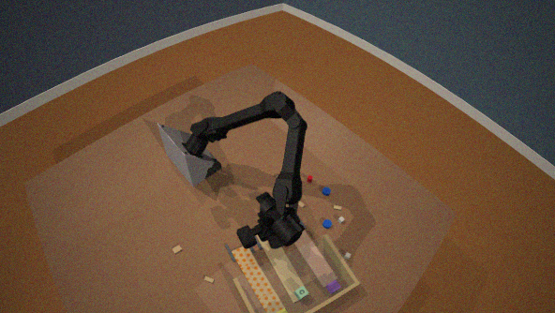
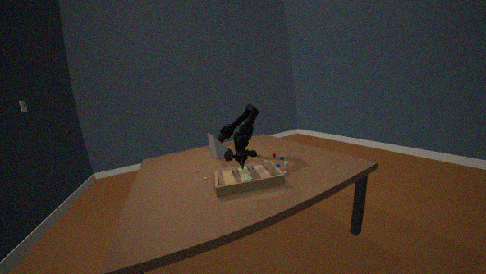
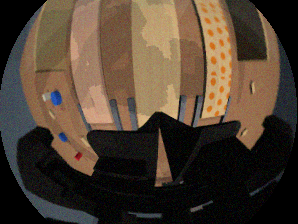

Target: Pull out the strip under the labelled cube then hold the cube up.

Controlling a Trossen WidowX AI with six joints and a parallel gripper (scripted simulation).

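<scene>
Right now the tan strip is 100 mm ahead of my gripper tip and 20 mm to the right of it. Round my gripper tip: grey pebble (170 mm behind, 190 mm to the left); then red peg (90 mm behind, 270 mm to the left); then green labelled cube (210 mm ahead, 40 mm to the right, 10 mm above).
</scene>
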